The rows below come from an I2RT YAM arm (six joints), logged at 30 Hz.
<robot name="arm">
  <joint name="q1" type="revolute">
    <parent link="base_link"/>
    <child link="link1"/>
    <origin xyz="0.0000 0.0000 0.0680" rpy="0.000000 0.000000 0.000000"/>
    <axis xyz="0 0 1"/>
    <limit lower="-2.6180" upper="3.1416"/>
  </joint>
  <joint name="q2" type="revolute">
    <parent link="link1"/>
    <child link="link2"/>
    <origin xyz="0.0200 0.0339 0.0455" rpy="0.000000 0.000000 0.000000"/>
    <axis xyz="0 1 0"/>
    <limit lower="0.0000" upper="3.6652"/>
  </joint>
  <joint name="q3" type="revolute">
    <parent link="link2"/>
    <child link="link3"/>
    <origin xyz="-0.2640 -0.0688 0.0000" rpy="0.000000 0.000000 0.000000"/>
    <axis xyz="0 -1 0"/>
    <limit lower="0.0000" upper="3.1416"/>
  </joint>
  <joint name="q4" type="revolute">
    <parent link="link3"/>
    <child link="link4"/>
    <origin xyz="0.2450 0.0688 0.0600" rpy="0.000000 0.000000 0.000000"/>
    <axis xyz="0 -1 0"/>
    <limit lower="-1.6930" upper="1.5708"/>
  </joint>
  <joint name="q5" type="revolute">
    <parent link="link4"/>
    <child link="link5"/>
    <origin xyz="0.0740 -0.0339 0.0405" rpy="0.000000 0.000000 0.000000"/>
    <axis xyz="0 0 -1"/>
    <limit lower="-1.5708" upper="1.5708"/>
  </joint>
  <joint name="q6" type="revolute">
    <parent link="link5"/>
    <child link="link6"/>
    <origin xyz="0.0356 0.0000 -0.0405" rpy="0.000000 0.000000 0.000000"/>
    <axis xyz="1 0 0"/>
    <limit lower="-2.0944" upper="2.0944"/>
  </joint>
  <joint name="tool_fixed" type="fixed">
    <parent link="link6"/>
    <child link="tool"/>
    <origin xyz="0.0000 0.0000 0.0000" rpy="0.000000 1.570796 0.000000"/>
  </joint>
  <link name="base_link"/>
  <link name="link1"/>
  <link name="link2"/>
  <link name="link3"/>
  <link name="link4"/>
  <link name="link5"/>
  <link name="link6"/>
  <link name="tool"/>
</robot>
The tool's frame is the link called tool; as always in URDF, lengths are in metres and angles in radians.
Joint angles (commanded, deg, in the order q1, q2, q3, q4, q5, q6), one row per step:
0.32 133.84 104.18 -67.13 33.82 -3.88
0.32 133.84 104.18 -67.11 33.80 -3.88
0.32 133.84 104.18 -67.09 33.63 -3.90
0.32 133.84 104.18 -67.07 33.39 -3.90
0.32 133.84 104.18 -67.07 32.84 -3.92
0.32 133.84 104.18 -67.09 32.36 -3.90
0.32 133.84 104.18 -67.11 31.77 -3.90
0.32 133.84 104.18 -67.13 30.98 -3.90
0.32 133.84 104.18 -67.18 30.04 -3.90
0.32 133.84 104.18 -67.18 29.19 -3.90
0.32 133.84 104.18 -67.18 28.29 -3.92
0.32 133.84 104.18 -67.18 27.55 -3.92
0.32 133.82 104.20 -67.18 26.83 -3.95
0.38 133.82 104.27 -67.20 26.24 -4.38
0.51 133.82 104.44 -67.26 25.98 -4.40
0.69 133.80 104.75 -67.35 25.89 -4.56
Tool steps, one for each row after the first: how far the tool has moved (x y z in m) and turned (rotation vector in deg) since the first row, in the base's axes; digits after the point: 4 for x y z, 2 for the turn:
0.0000 0.0000 0.0000 0.02 -0.02 0.00
0.0001 0.0001 -0.0001 0.19 -0.03 -0.01
0.0001 0.0002 -0.0002 0.43 -0.05 -0.03
0.0001 0.0005 -0.0003 0.98 -0.03 -0.08
0.0000 0.0008 -0.0005 1.45 -0.02 -0.16
-0.0001 0.0011 -0.0007 2.04 0.00 -0.23
-0.0001 0.0015 -0.0009 2.82 0.03 -0.32
-0.0002 0.0020 -0.0012 3.75 0.08 -0.43
-0.0003 0.0025 -0.0015 4.60 0.09 -0.53
-0.0003 0.0029 -0.0017 5.49 0.10 -0.62
-0.0003 0.0033 -0.0020 6.23 0.11 -0.71
-0.0003 0.0037 -0.0019 6.95 0.08 -0.77
-0.0001 0.0045 -0.0018 7.58 0.26 -0.40
0.0003 0.0057 -0.0012 7.84 0.17 -0.28
0.0011 0.0071 0.0002 7.95 0.02 0.04

